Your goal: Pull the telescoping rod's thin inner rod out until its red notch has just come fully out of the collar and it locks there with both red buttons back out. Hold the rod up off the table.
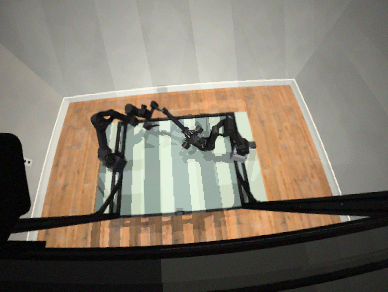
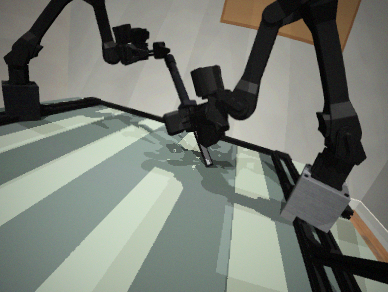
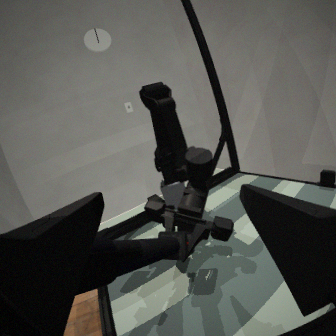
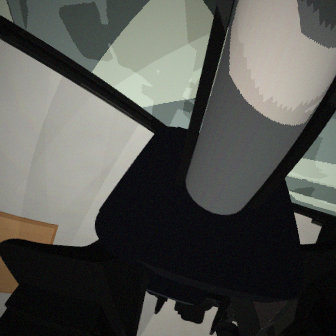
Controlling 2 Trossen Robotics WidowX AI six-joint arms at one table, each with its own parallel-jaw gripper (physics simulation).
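The telescoping rod (image 1: 175, 120) (image 2: 178, 81) (image 3: 140, 251) is a dark tube held slanted, up off the table (image 1: 164, 179) (image 2: 135, 203). My right gripper (image 1: 190, 139) (image 2: 196, 121) (image 3: 173, 258) is shut on it at the collar, where a small red speck (image 1: 188, 135) (image 3: 187, 243) shows. The thin grey inner rod (image 2: 206, 157) (image 4: 253, 117) sticks out below the right gripper, its tip close over the table. My left gripper (image 1: 151, 114) (image 2: 159, 50) (image 3: 173, 195) is wide open at the tube's upper end, with the tube lying by one finger.
A black frame rail (image 1: 193, 116) (image 2: 120, 108) runs along the table's back edge, with more rails at the sides. A grey box (image 1: 239, 156) (image 2: 309, 200) sits at the right arm's base. Wooden floor surrounds the table.
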